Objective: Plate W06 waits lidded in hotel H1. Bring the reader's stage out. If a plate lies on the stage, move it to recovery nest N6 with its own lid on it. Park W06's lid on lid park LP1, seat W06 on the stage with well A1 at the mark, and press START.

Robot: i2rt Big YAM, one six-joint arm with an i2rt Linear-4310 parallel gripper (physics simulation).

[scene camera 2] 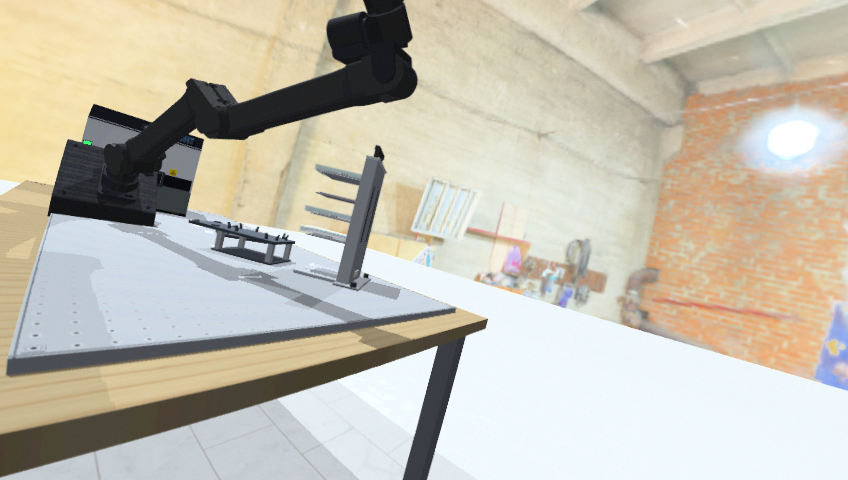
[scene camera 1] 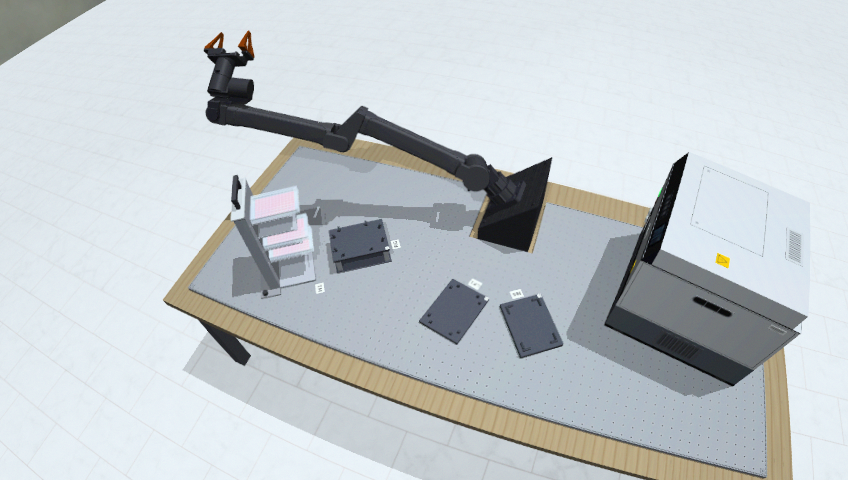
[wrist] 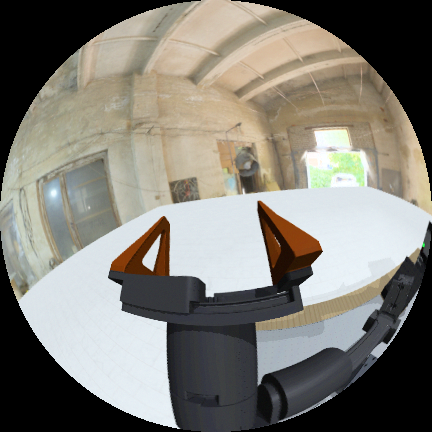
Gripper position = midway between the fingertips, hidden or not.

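Gripper (scene camera 1: pixel 235 32), also visible in the wrist view (wrist: pixel 209 212): open, holding nothing. A flat dark pad (scene camera 1: pixel 455 309) is visible as well.
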